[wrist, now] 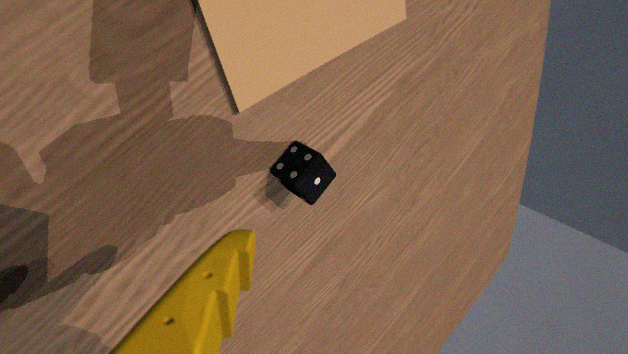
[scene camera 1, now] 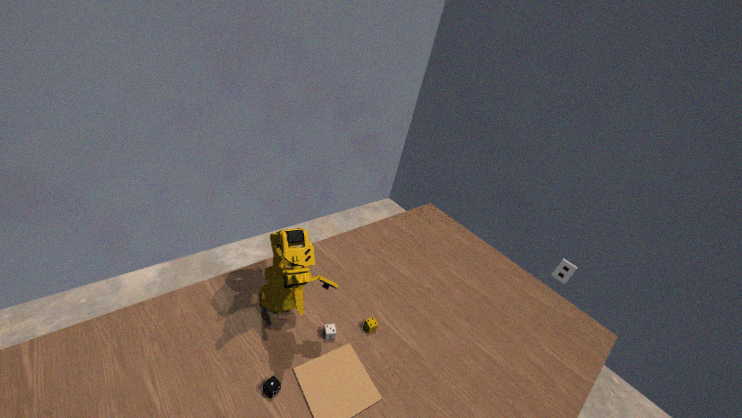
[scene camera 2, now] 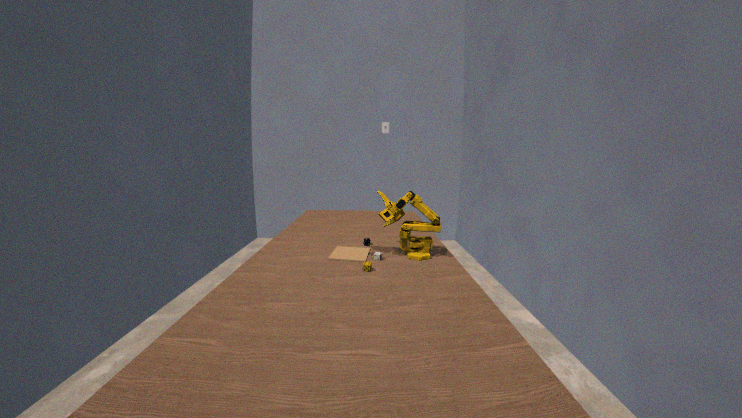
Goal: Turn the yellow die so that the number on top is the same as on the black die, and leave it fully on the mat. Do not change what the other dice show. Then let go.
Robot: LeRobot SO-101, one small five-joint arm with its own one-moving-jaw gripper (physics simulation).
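Pixels of known places: end effector, tool point: (wrist: 253, 252) (scene camera 1: 300, 313) (scene camera 2: 383, 225); arm's base, origin of the base link: (scene camera 1: 286, 301) (scene camera 2: 412, 255).
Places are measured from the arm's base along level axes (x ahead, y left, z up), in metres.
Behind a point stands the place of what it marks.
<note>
The yellow die (scene camera 1: 370, 325) @(y 0.129, x 0.181, z 0.024 m) (scene camera 2: 367, 266) @(y 0.151, x 0.175, z 0.019 m) lies on the table off the mat (scene camera 1: 337, 384) @(y -0.011, x 0.244, z 0.004 m) (scene camera 2: 349, 253) @(y -0.004, x 0.245, z 0.004 m) (wrist: 305, 45) @(y -0.062, x 0.215, z 0.004 m), with several pips on top, apparently four. The black die (scene camera 1: 271, 387) @(y -0.129, x 0.184, z 0.025 m) (scene camera 2: 366, 241) @(y -0.111, x 0.180, z 0.019 m) (wrist: 303, 172) @(y -0.113, x 0.173, z 0.024 m) lies beside the mat. Its bright top face shows one pip, and a darker side face shows four in the wrist view. My gripper (scene camera 1: 318, 300) (scene camera 2: 381, 209) is fully open and empty, raised above the table near the arm's base. One notched jaw (wrist: 215, 295) @(y -0.024, x 0.106, z 0.120 m) shows in the wrist view, below and left of the black die. The yellow die does not show there.
A white die (scene camera 1: 329, 331) @(y 0.034, x 0.142, z 0.025 m) (scene camera 2: 378, 255) @(y 0.056, x 0.135, z 0.021 m) lies between the arm and the mat, left of the yellow die in scene camera 1. The arm's shadow falls across the wooden table (scene camera 1: 467, 321) @(y 0.391, x 0.309, z 0.000 m) (scene camera 2: 337, 321) @(y 0.423, x 0.242, z 0.000 m) towards the black die. Walls stand beyond the table edges.
</note>
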